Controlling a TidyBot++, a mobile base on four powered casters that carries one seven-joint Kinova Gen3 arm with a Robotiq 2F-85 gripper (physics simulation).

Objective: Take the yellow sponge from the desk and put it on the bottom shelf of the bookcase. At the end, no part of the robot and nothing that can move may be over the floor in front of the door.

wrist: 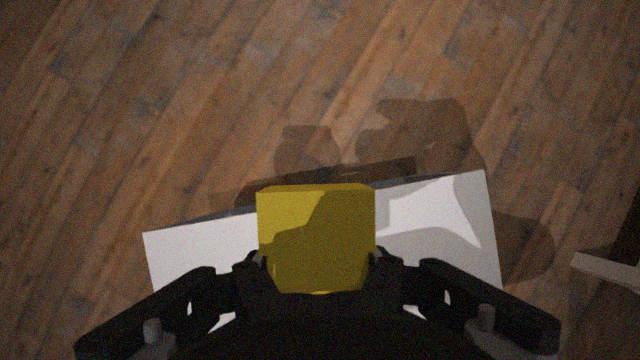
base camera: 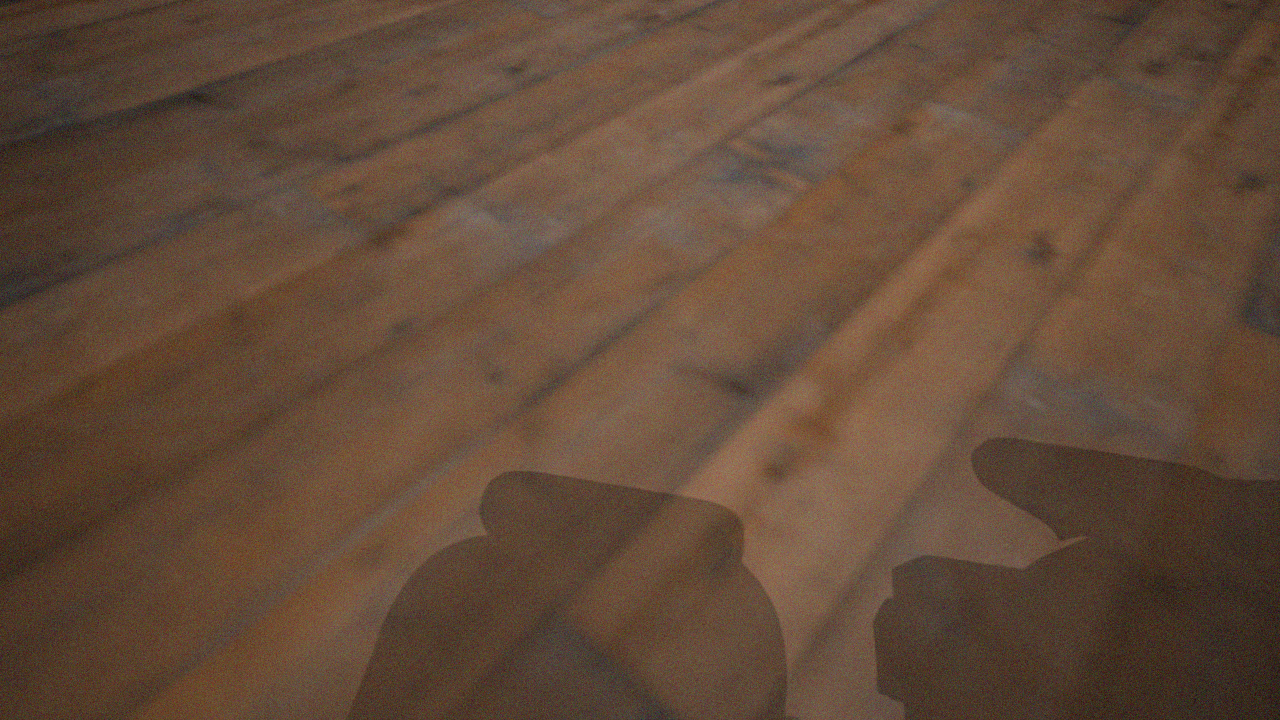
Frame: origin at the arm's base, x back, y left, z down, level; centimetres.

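Seen in the pictures: gripper, fingertip midpoint: [wrist: 317,254].
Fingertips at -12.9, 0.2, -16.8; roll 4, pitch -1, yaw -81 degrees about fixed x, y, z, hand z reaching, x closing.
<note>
Offsets run from my fingertips to a thing's middle, as dx, dy, dz. "spot": to the spot under its first point. Level surfaces: height alone.
The yellow sponge @[+0.5, +0.1, -0.8] [wrist: 316,235] is held between the two black fingers of my gripper [wrist: 317,254] in the wrist view. My gripper is shut on it, with a finger on its left and right sides. The sponge is above the white top of the robot's base [wrist: 200,250], partly in shadow. The desk's top and the bookcase's shelves cannot be made out in either view, and the door does not show.
Wooden floor @[dz +56.5] [base camera: 626,268] [wrist: 200,100] with shadows of the arm lies ahead of the base. In the wrist view a pale bar @[spot: +35.1, -77.8, +46.0] [wrist: 605,270], perhaps a furniture foot, lies on the floor at the right, near a dark shadowed area.
</note>
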